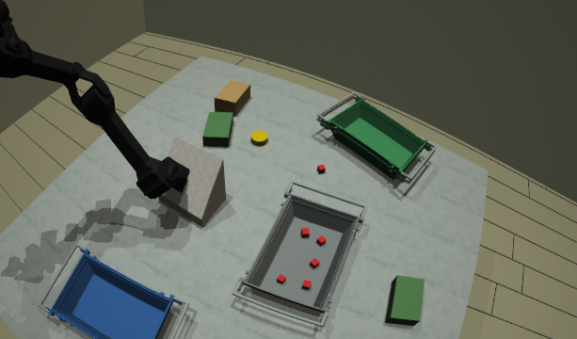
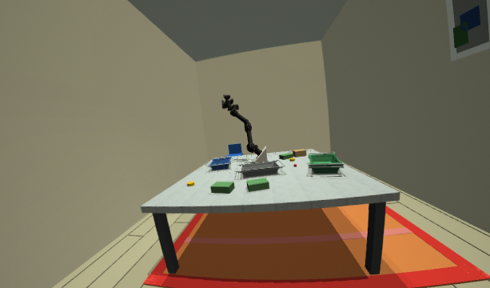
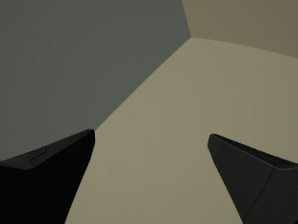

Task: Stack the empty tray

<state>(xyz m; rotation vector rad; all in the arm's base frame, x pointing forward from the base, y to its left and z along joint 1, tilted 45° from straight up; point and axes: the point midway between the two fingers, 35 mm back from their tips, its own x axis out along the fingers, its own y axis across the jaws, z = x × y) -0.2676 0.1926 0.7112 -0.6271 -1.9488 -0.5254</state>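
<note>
My gripper tip is now 620 mm short of the red bit, 310 mm to the right of it and 740 mm above it. From my gripper tip the other things lie so: tan block: 160 mm ahead, 800 mm to the left, 730 mm below; then blue tray: 340 mm ahead, 10 mm to the right, 710 mm below; then red block: 550 mm ahead, 680 mm to the left, 750 mm below.
</note>
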